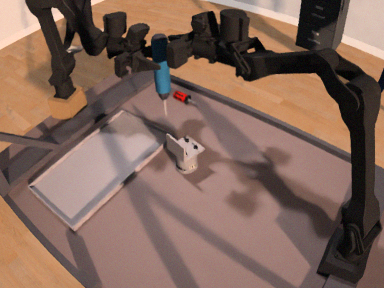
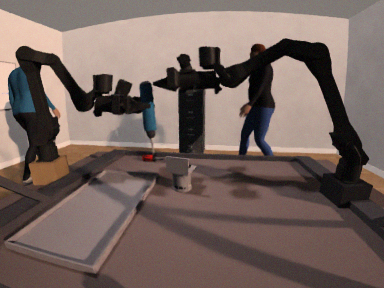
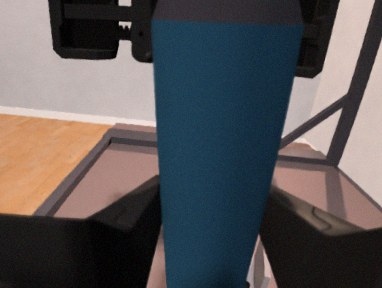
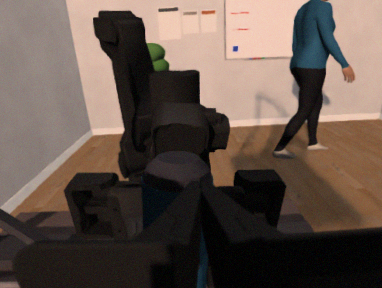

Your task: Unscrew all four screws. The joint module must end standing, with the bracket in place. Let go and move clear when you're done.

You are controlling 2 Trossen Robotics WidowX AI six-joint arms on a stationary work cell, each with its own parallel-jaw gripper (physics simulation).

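Frame: origin at the left arm's base, x ahead, y left, z up, level; centimetres.
Seen in the pictures: left gripper, fingertip midpoint: (image 1: 165, 64) (image 2: 152, 106) (image 3: 208, 186); right gripper, fingertip midpoint: (image 1: 168, 37) (image 2: 153, 83) (image 3: 188, 7) (image 4: 199, 189); left arm's base, link origin: (image 1: 65, 93) (image 2: 48, 159); right arm's base, link origin: (image 1: 349, 251) (image 2: 347, 179).
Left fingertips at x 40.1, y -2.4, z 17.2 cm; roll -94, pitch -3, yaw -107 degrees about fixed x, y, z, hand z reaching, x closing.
Observation:
Pixels of each thing's top centre, then the offset from my left fingertips to it.
- joint module, top centre: (image 1: 185, 148) (image 2: 181, 168) dx +8.2, dy -9.2, dz -18.8 cm
- blue power screwdriver, top centre: (image 4: 156, 167) (image 1: 160, 36) (image 2: 148, 80) dx -1.1, dy +0.0, dz +8.2 cm
- red hand screwdriver, top centre: (image 1: 186, 95) (image 2: 152, 155) dx -1.0, dy +18.2, dz -22.3 cm
- shallow grey tray, top centre: (image 1: 99, 160) (image 2: 100, 199) dx -15.4, dy -16.8, dz -23.6 cm
The joint module (image 1: 187, 166) (image 2: 182, 183) stands upright on the table, with the pale L-shaped bracket (image 1: 176, 148) (image 2: 177, 165) on top. Dark screw heads (image 1: 195, 147) show on the bracket's flat part; their exact number is unclear. My left gripper (image 1: 158, 66) (image 2: 148, 105) (image 3: 208, 186) is shut on the blue power screwdriver (image 1: 162, 80) (image 2: 149, 119) (image 3: 220, 125), holding it nearly upright, bit down, high above the table and behind the module. My right gripper (image 2: 155, 83) (image 4: 199, 189) is shut and empty, its tips close beside the driver's upper part.
A red hand screwdriver (image 1: 181, 96) (image 2: 148, 157) lies near the table's back edge. A shallow grey tray (image 1: 53, 210) (image 2: 55, 258) lies left of the module. A dark cabinet (image 1: 320, 30) (image 2: 192, 125) and people stand beyond the table.

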